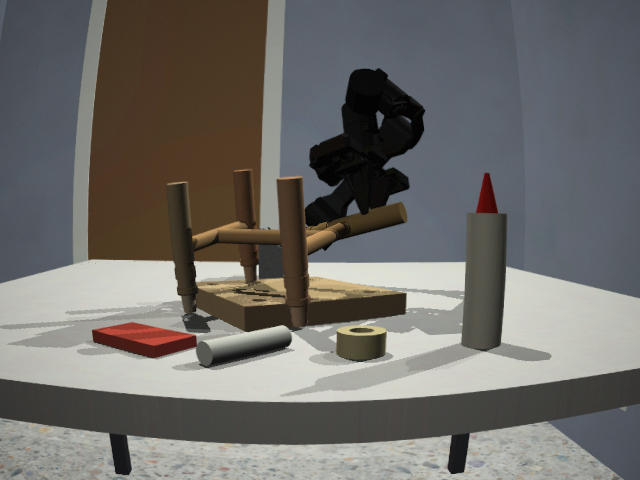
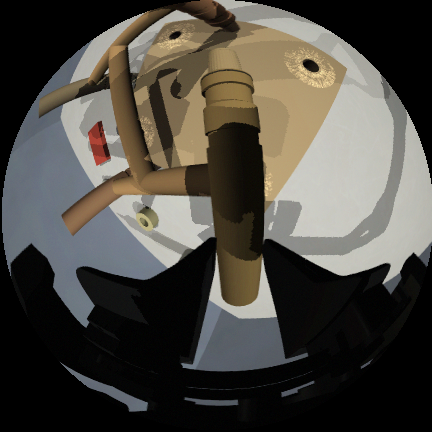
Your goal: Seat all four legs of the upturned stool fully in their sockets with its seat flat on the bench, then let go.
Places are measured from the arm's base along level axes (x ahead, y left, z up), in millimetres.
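Pixels of known places: gripper, fingertip midpoint: [image 1: 370, 217] [image 2: 239, 244].
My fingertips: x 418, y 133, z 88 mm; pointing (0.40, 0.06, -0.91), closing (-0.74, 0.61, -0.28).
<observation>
For each thing: its top centre in the pictures, then the offset to it from my fingertips. "spot": a spot on its surface instead. Level surfaces: height alone.
- wooden seat, top centre: [image 2: 208, 89] [image 1: 287, 288] 125 mm right, 18 mm back, 110 mm down
- corner socket, top centre: [image 2: 312, 59] 100 mm right, 150 mm back, 110 mm down
- front leg, surface spot: [image 1: 292, 237] spot: 112 mm right, 164 mm ahead, 24 mm down
- left leg, surface spot: [image 1: 180, 232] spot: 271 mm right, 88 mm ahead, 22 mm down
- back leg, surface spot: [image 1: 244, 201] spot: 198 mm right, 71 mm back, 24 mm up
- bench, surface height: 143 mm down
- red block, top centre: [image 1: 142, 332] [image 2: 95, 144] 280 mm right, 263 mm ahead, 129 mm down
- pale cylinder, top centre: [image 1: 245, 333] 156 mm right, 287 mm ahead, 118 mm down
- yellowish ring, top centre: [image 1: 361, 330] [image 2: 143, 221] 36 mm right, 270 mm ahead, 116 mm down
- tall grey bottle, top centre: [image 1: 486, 173] 108 mm left, 248 mm ahead, 54 mm up
The wooden seat [image 1: 356, 310] [image 2: 300, 115] lies flat on the bench, with dark sockets such as the corner socket [image 2: 311, 65]. My gripper [image 1: 364, 209] [image 2: 239, 244] is shut on one stool leg [image 1: 382, 218] [image 2: 235, 180] near its free end. This leg is strongly tilted, its tenon above the seat. Stretchers [image 1: 248, 236] [image 2: 125, 110] join it to the other legs. The front leg [image 1: 292, 237] [image 2: 82, 215] and left leg [image 1: 180, 232] [image 2: 60, 97] are nearly upright, their tenons outside the seat's edge. The back leg [image 1: 244, 201] is near-upright, its tenon by the rear edge.
In front of the seat on the bench [image 1: 155, 382] are a red block [image 1: 144, 338] [image 2: 99, 143], a pale cylinder [image 1: 245, 345] lying down and a yellowish ring [image 1: 360, 347] [image 2: 153, 215]. A tall grey bottle [image 1: 484, 279] with a red cone tip stands at the right.
</observation>
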